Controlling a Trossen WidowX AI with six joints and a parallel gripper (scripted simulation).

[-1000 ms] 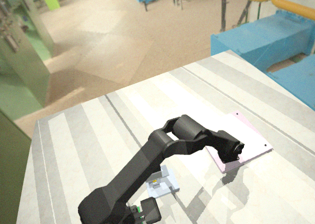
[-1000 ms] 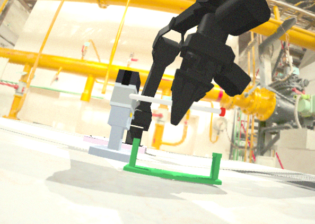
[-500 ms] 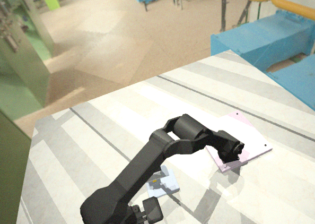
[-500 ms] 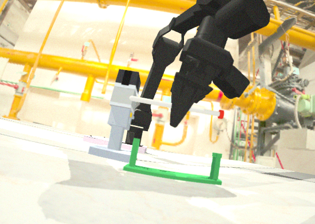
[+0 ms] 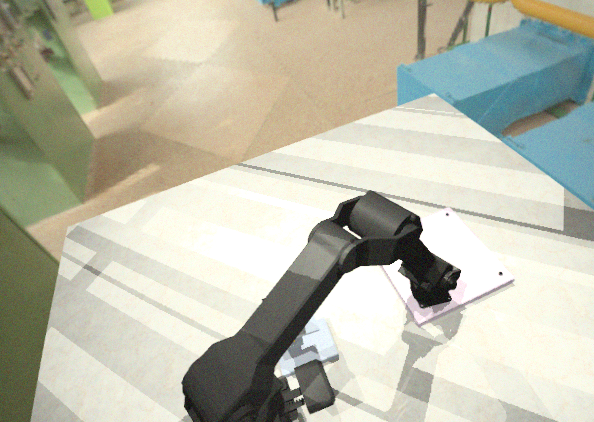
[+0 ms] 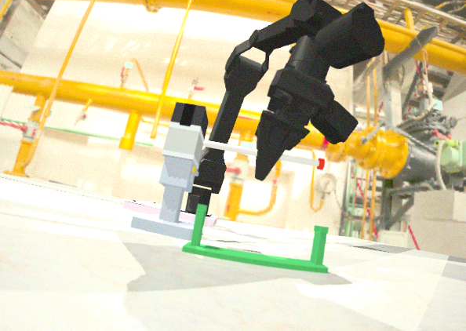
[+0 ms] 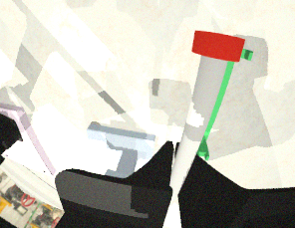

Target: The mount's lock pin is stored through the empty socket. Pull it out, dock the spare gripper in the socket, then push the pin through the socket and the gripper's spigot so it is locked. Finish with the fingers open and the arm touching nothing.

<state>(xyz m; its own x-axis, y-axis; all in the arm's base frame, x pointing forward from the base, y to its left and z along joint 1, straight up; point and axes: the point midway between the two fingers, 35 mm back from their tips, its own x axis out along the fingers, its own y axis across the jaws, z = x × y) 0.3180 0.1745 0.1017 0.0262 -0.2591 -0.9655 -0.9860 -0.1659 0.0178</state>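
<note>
The grey mount lies 120 mm to the right of my gripper tip, 50 mm behind it and 40 mm below it. Round my gripper tip: spare gripper (120 mm to the right, 40 mm behind, 40 mm above); then green cradle (60 mm below, 40 mm ahead, 10 mm to the left).
</note>
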